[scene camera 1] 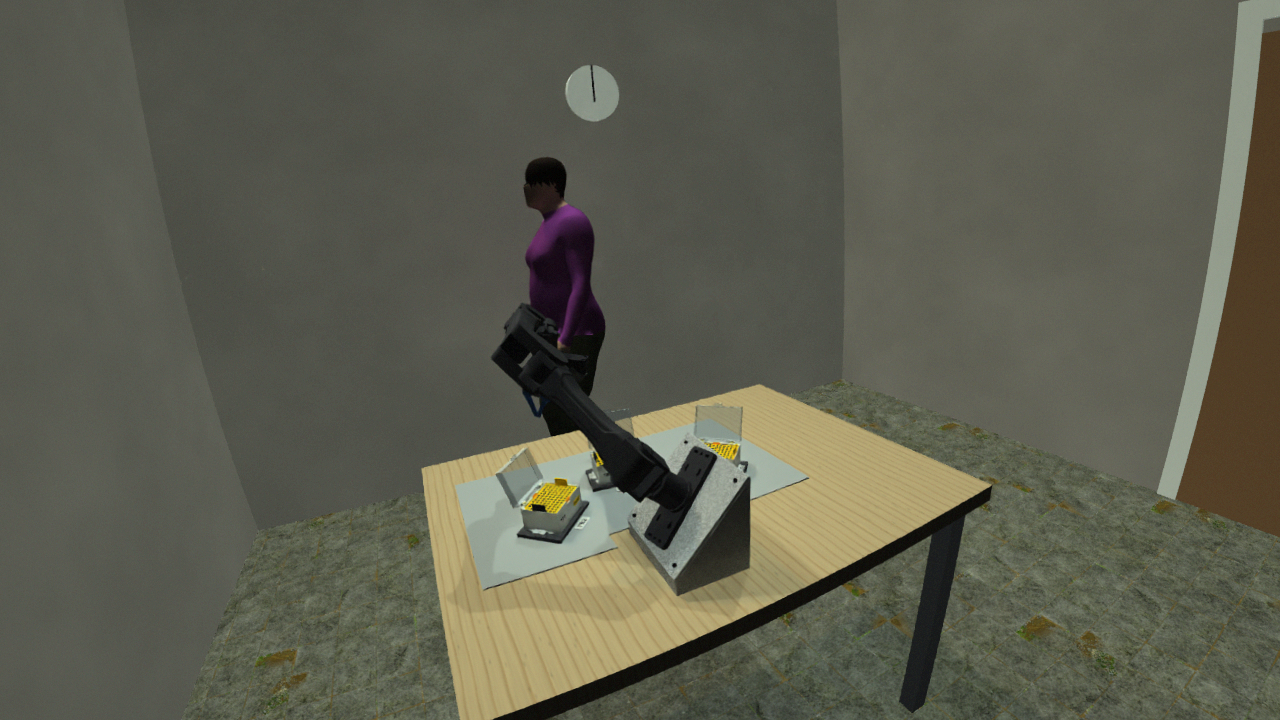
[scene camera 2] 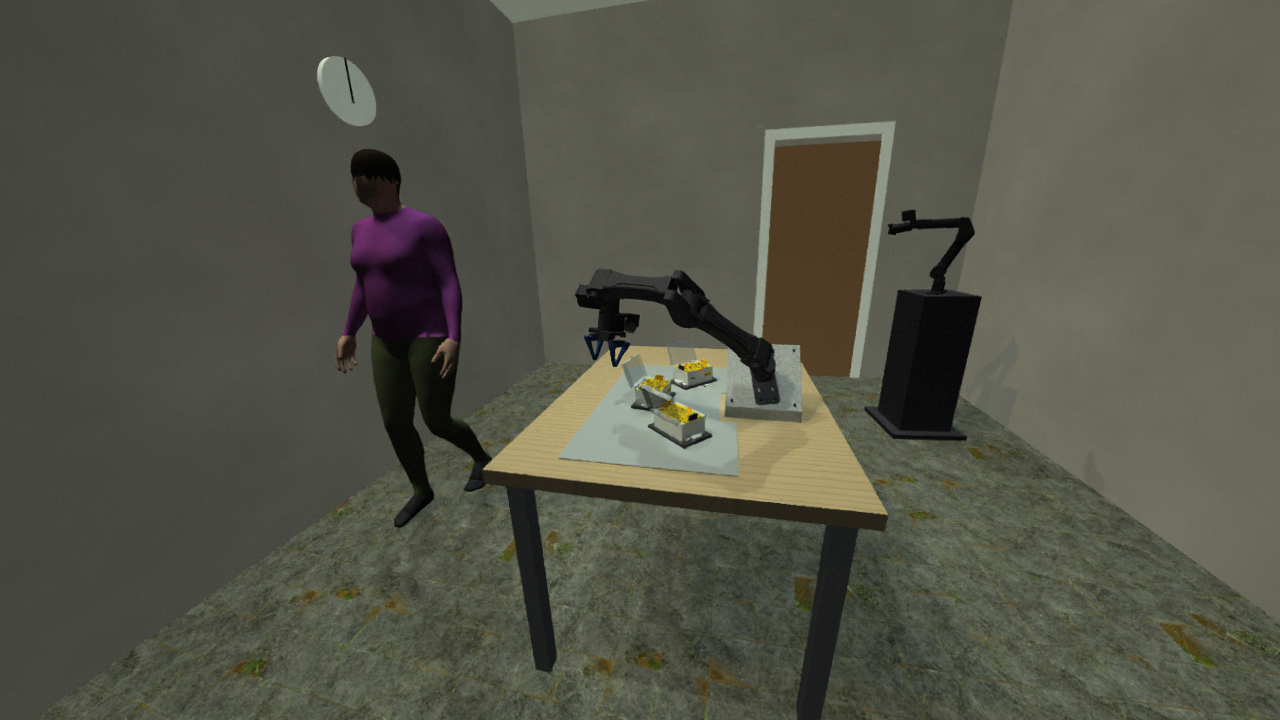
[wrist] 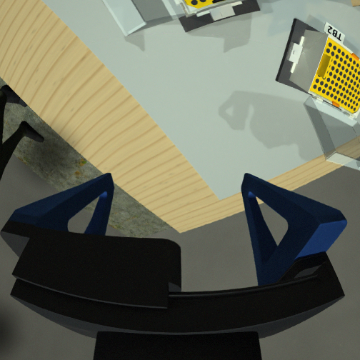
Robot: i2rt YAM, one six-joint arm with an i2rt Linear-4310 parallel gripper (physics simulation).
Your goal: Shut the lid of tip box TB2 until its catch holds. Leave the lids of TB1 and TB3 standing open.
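Frame: origin at the arm's base, x ahead, y left, z up, level; centimetres.
Where they show: gripper, fingertip midpoint: [scene camera 1: 543,409] [scene camera 2: 604,363]; arm's base at its link origin: [scene camera 1: 682,497] [scene camera 2: 762,374].
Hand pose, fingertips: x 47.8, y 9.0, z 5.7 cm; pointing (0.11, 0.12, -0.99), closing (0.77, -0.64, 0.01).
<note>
Things, the pixels of their centre, and the offset from my fingertips. "spot": a spot on its surface instead. Level surfaces: height alone.
- Tip box TB2 at the middle of its body: [scene camera 1: 557,508] [scene camera 2: 682,420] dx -23.4, dy +7.7, dz -14.1 cm
- middle box at a spot on its surface: [scene camera 2: 651,391] spot: dx -15.4, dy +13.2, dz -3.4 cm
- far box at the middle of its body: [scene camera 2: 694,374] dx -27.3, dy -31.6, dz -14.1 cm
- grey mat at its surface level: dz -17.4 cm
- wooden table at its surface level: dz -17.8 cm
Tip box TB2 [scene camera 1: 549,514] [scene camera 2: 687,430] [wrist: 334,75], a pale box with a yellow perforated rack, sits on a dark base beside its label. It is the left box in scene camera 1 and the nearest in scene camera 2. Its clear lid [scene camera 1: 517,478] [wrist: 322,122] stands open, leaning back. The middle box [scene camera 2: 651,391] and the far box [scene camera 1: 721,449] [scene camera 2: 693,373] also have raised clear lids; their labels are unreadable. My gripper [scene camera 2: 605,360] [wrist: 177,180] is open and empty, high above the table's back-left part, away from TB2. In scene camera 1 the arm partly hides it.
The boxes stand on a grey mat [scene camera 1: 501,559] [scene camera 2: 608,445] on the wooden table [scene camera 1: 850,501] [scene camera 2: 787,465]. The arm's slanted metal mount [scene camera 1: 716,546] [scene camera 2: 747,402] is at the front. A person in purple [scene camera 1: 563,259] [scene camera 2: 402,277] is beyond the back edge. Another arm stands on a black pedestal [scene camera 2: 930,358].
</note>
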